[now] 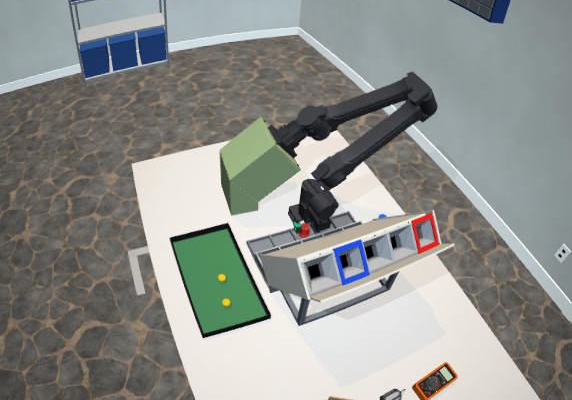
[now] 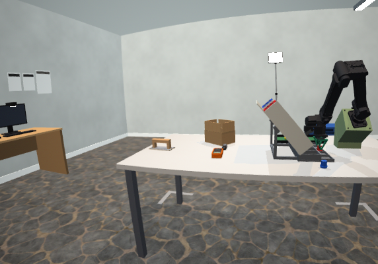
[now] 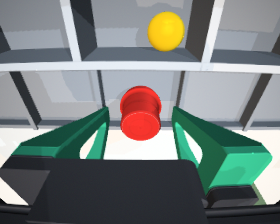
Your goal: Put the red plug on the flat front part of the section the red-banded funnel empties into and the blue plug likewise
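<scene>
Right now my hand is 7 cm short of the green tray, 33 cm to the left of it and 3 cm above it. Round my hand: beige cover 19 cm ahead, 17 cm above; orange multimeter 67 cm ahead, 10 cm to the left, 2 cm below.
</scene>
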